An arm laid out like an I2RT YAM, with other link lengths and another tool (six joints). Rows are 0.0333 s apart.
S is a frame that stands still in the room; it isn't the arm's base.
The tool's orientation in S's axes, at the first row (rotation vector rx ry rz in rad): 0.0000, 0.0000, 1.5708
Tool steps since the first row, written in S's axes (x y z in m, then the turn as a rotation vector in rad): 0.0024, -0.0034, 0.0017, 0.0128, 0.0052, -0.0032; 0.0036, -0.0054, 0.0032, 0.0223, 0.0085, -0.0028; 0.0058, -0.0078, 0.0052, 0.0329, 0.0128, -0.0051; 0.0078, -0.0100, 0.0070, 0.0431, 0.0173, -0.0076; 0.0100, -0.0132, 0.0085, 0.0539, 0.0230, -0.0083; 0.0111, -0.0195, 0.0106, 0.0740, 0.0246, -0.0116; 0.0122, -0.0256, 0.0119, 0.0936, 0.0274, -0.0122; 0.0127, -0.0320, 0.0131, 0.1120, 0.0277, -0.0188; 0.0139, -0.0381, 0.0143, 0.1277, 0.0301, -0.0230
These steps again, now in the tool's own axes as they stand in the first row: -0.0034, -0.0024, 0.0017, 0.0052, -0.0128, -0.0032; -0.0054, -0.0036, 0.0032, 0.0085, -0.0223, -0.0028; -0.0078, -0.0058, 0.0052, 0.0128, -0.0329, -0.0051; -0.0100, -0.0078, 0.0070, 0.0173, -0.0431, -0.0076; -0.0132, -0.0100, 0.0085, 0.0230, -0.0539, -0.0083; -0.0195, -0.0111, 0.0106, 0.0246, -0.0740, -0.0116; -0.0256, -0.0122, 0.0119, 0.0274, -0.0936, -0.0122; -0.0320, -0.0127, 0.0131, 0.0277, -0.1120, -0.0188; -0.0381, -0.0139, 0.0143, 0.0301, -0.1277, -0.0230
